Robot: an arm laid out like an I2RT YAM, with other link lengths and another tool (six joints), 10 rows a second.
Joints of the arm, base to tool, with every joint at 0 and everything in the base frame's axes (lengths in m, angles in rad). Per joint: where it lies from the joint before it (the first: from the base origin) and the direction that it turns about. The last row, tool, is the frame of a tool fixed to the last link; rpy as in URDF.
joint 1: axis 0 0 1 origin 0 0 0.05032
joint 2: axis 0 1 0 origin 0.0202 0.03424 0.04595
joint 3: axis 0 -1 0 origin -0.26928 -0.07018 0
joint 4: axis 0 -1 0 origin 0.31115 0.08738 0.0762
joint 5: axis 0 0 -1 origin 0.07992 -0.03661 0.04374
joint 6: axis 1 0 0 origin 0.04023 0 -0.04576
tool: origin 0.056 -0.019 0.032 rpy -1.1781 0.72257 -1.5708
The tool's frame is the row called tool.
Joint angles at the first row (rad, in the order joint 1, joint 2, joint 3, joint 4, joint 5, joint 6):
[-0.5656, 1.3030, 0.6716, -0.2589, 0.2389, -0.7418]
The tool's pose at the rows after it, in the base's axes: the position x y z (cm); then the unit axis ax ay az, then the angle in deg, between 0 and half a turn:
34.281 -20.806 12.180 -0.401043 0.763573 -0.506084 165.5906
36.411 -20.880 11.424 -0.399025 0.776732 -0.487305 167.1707
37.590 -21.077 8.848 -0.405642 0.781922 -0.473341 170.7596
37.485 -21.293 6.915 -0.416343 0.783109 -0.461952 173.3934
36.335 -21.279 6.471 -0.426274 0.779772 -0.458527 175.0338
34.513 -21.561 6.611 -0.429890 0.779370 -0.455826 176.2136
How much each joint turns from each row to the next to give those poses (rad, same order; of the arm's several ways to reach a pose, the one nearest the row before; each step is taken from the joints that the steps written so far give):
[0.0375, 0.0855, 0.0828, -0.0199, 0.0508, 0.0462]
[0.0345, 0.1069, 0.0927, -0.0495, 0.0264, 0.0538]
[0.0210, 0.1102, 0.0420, 0.0019, 0.0490, 0.0205]
[-0.0012, 0.0520, 0.0022, 0.0052, 0.0247, -0.0111]
[-0.0114, -0.0224, -0.0346, -0.0019, 0.0148, -0.0287]
[-0.0294, -0.0545, -0.0484, -0.0096, 0.0016, -0.0328]

